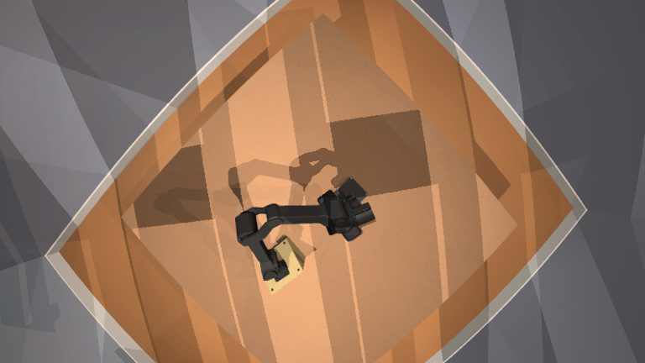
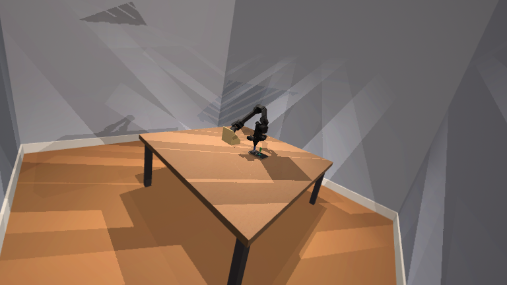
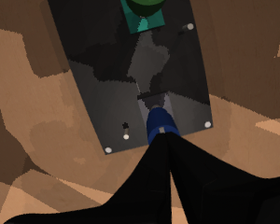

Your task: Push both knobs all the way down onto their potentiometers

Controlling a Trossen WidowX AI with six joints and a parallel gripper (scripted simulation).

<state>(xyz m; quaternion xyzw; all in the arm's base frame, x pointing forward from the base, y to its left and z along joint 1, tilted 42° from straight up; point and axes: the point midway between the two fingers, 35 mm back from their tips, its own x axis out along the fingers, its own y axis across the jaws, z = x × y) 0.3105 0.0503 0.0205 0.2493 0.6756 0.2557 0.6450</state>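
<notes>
Now: the blue knob 1 cm below my gripper tip. Also, from my gripper tip: green knob: 7 cm ahead, 1 cm above.
</notes>
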